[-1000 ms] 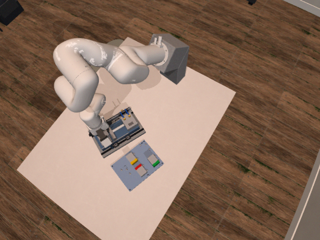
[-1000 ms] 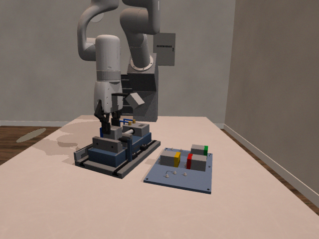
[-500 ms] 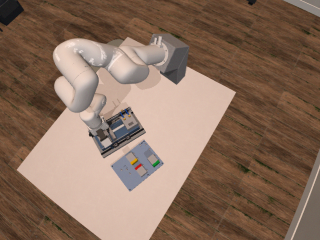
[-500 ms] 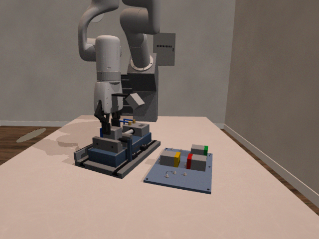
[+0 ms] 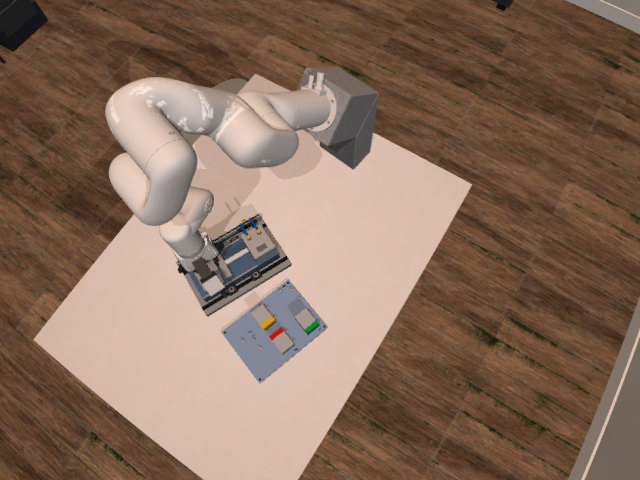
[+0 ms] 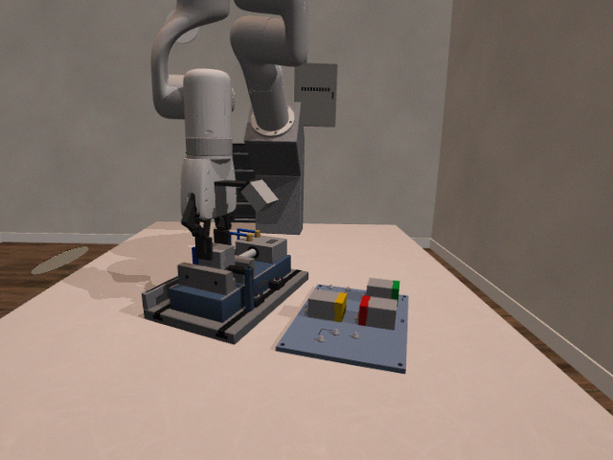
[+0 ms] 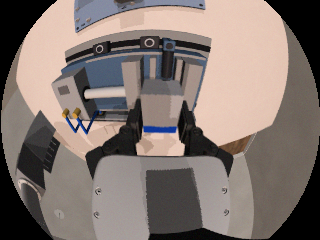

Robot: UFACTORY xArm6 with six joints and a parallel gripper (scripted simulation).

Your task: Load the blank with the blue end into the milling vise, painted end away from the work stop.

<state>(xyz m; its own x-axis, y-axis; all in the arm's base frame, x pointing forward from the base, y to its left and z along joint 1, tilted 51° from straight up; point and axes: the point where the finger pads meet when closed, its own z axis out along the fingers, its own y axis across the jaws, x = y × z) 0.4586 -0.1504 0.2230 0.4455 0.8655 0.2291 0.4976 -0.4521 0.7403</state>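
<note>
My gripper is now 20 mm above the blue-ended blank. Round my hand: fixed jaw (50 mm below, 30 mm ahead, 20 mm to the right); then work stop post (70 mm below, 50 mm to the left, 50 mm ahead); then vise (90 mm below, 50 mm to the left, 40 mm behind).
</note>
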